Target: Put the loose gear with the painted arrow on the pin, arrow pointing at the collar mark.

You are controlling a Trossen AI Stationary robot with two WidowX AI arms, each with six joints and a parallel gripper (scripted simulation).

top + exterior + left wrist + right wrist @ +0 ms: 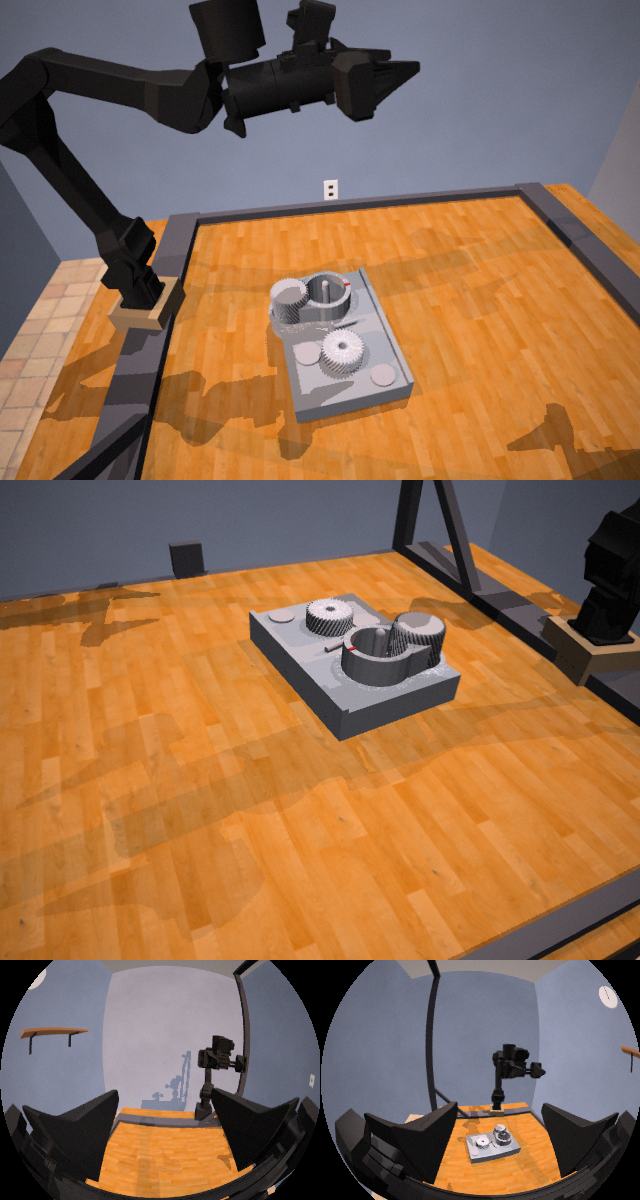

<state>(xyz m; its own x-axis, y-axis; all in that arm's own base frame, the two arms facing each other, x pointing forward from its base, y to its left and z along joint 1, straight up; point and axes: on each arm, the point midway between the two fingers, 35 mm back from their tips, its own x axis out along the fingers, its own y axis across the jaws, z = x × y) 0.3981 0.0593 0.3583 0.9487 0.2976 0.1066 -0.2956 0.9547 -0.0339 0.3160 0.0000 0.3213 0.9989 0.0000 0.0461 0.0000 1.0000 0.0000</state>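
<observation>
Now: left hand 36 cm above the loose gear, 15 cm past it and 3 cm to the right of it.
</observation>
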